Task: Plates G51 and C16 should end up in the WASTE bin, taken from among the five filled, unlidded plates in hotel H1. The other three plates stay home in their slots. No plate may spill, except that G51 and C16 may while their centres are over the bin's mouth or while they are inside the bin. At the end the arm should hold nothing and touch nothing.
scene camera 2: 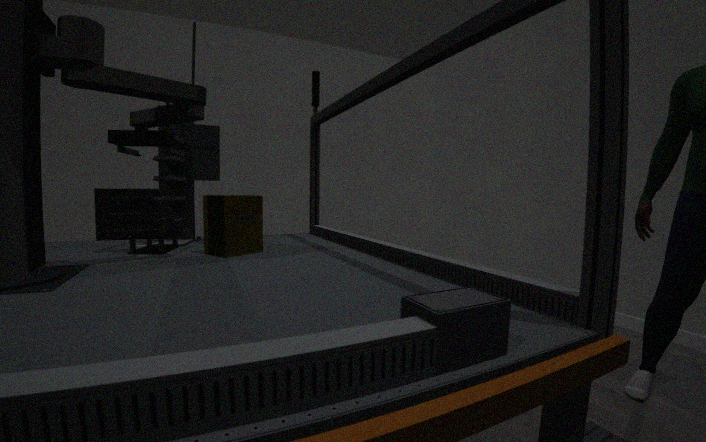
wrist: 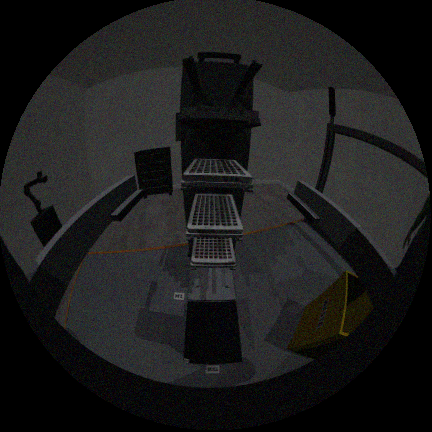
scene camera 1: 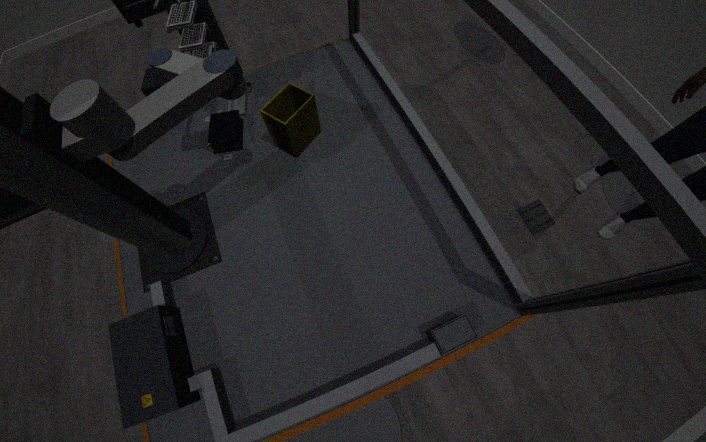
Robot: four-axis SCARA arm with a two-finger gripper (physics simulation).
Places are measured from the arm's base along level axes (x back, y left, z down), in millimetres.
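Where they show: gripper, fingertip midpoint: [scene camera 2: 160,153] [wrist: 218,182] [scene camera 1: 187,52]; arm's base, link origin: [scene camera 2: 5,284] [scene camera 1: 177,241].
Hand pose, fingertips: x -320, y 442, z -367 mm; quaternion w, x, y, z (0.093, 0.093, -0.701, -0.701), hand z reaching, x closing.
Each offset is from my fingertips to the top centre of the thing. "spot": to the spot under its first point.
Hotel H1 {spot: dx -49, dy +157, dz -30 mm} [wrist: 217,142] [scene camera 1: 212,24] [scene camera 2: 177,174] is a tall dark column. In the wrist view an upper white gridded plate {dx -27, dy +95, dz +3 mm} [wrist: 216,169], a middle plate {dx -27, dy +96, dz +81 mm} [wrist: 215,214] and a lower plate {dx -27, dy +96, dz +160 mm} [wrist: 213,250] sit level in its slots. Their labels are unreadable. A dark ledge shape {dx -27, dy +96, dz -75 mm} [wrist: 218,119] is above them; whether it is a plate is unclear. G51 and C16 cannot be told apart. The yellow WASTE bin {dx -248, dy -210, dz +154 mm} [scene camera 1: 293,124] [scene camera 2: 242,226] [wrist: 320,317] stands upright; its inside is too dark to read. My gripper [wrist: 217,182] is open and empty, back from the hotel front, its fingers wide apart.
A black box {dx +18, dy -70, dz +284 mm} [scene camera 1: 225,131] [wrist: 213,330] stands low in front of the hotel, left of the bin in scene camera 1. A dark grey box {dx -430, dy -1109, dz +279 mm} [scene camera 1: 453,333] [scene camera 2: 457,322] is at the near corner. Low walls and a framed panel edge the table. A person [scene camera 2: 677,218] stands outside at right.
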